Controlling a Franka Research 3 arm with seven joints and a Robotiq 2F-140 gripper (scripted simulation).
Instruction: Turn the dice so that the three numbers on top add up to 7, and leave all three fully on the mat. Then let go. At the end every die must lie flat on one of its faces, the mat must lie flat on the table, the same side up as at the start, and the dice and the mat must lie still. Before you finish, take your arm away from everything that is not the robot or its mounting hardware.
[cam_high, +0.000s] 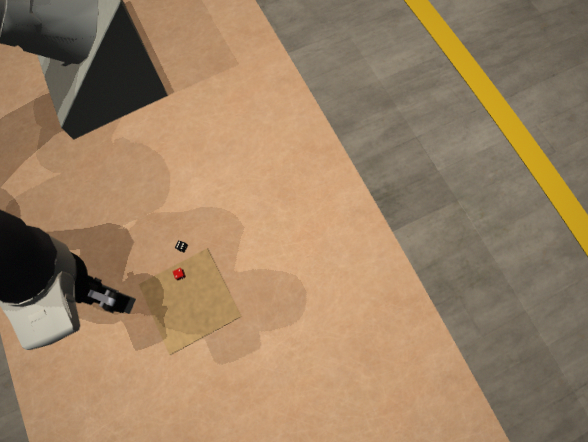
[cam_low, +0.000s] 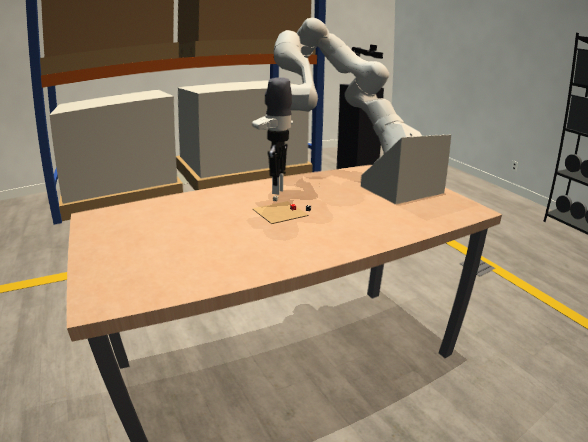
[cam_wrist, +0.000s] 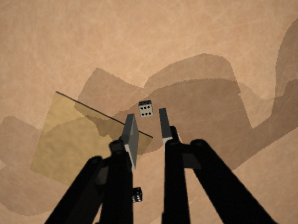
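Now: the white die 60 mm below my hand and 10 mm ahead of it. Also, from my hand: black die 130 mm to the left, 60 mm below, 50 mm behind; then red die 110 mm to the left, 50 mm below; then tan mat 100 mm to the left, 60 mm below, 50 mm ahead.
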